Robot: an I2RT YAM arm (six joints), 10 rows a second.
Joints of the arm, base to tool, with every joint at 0 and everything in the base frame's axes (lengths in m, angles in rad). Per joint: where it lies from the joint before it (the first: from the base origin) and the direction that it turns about. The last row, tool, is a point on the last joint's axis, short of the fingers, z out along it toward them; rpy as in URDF.
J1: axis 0 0 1 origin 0.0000 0.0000 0.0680
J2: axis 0 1 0 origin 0.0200 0.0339 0.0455
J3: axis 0 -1 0 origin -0.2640 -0.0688 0.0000
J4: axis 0 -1 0 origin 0.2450 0.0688 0.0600
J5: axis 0 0 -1 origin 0.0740 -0.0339 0.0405
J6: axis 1 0 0 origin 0.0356 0.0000 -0.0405
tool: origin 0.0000 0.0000 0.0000 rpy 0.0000 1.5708 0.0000
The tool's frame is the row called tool.
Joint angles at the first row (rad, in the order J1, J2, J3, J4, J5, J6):
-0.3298, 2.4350, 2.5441, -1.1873, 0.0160, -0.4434
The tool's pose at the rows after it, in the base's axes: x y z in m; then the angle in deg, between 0 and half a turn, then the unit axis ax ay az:
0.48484, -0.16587, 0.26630, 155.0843, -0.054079, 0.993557, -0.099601
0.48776, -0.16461, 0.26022, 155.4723, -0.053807, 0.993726, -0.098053
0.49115, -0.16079, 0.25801, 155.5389, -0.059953, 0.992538, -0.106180
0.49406, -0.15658, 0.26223, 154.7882, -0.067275, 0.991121, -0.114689
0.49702, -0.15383, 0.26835, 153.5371, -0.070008, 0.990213, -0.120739
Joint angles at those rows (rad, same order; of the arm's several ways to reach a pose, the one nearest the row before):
-0.3283, 2.4511, 2.5420, -1.1842, 0.0188, -0.4416
-0.3241, 2.4630, 2.5403, -1.1781, 0.0207, -0.4372
-0.3138, 2.4705, 2.5438, -1.1692, 0.0373, -0.4435
-0.3036, 2.4789, 2.5732, -1.1717, 0.0487, -0.4514
-0.2965, 2.4959, 2.6255, -1.1824, 0.0533, -0.4518

